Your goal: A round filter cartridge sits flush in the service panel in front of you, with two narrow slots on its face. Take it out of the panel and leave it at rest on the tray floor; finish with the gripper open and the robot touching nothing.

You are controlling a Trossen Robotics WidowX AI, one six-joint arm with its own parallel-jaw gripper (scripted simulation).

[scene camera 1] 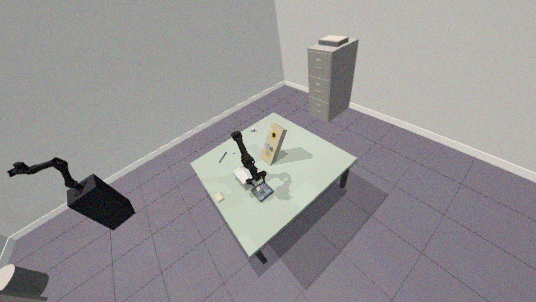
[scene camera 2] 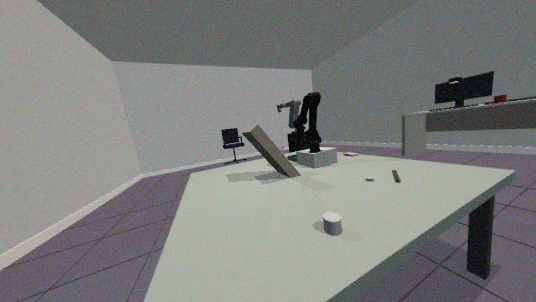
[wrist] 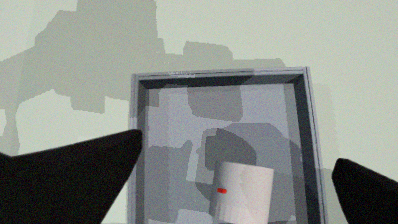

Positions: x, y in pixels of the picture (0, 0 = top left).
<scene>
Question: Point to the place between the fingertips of my gripper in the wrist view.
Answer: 237, 153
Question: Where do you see a tan service panel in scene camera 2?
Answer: At 257, 137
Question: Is my gripper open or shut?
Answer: Open.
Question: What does my gripper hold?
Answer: Nothing.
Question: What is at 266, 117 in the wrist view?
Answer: A grey square tray.
</scene>
